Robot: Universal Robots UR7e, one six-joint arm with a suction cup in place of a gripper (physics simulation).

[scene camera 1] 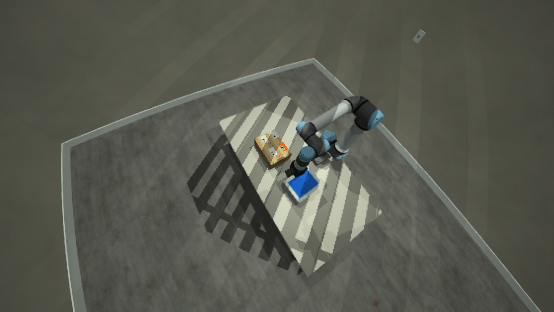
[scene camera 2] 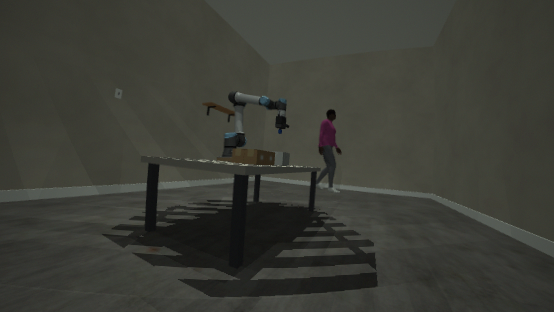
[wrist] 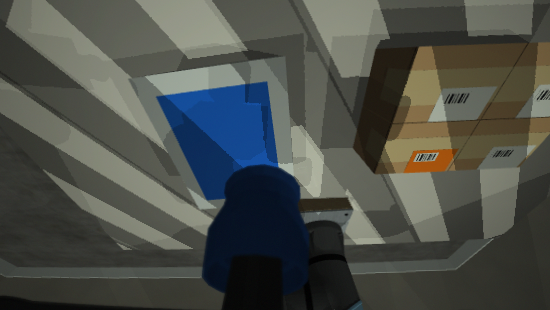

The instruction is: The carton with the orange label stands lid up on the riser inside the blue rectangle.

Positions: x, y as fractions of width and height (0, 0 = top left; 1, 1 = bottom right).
Labels:
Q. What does my suction cup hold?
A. Nothing.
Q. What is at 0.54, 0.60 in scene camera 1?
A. A riser with blue rectangle.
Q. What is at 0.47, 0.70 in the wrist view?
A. My suction cup.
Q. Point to a riser with blue rectangle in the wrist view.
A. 0.39, 0.39

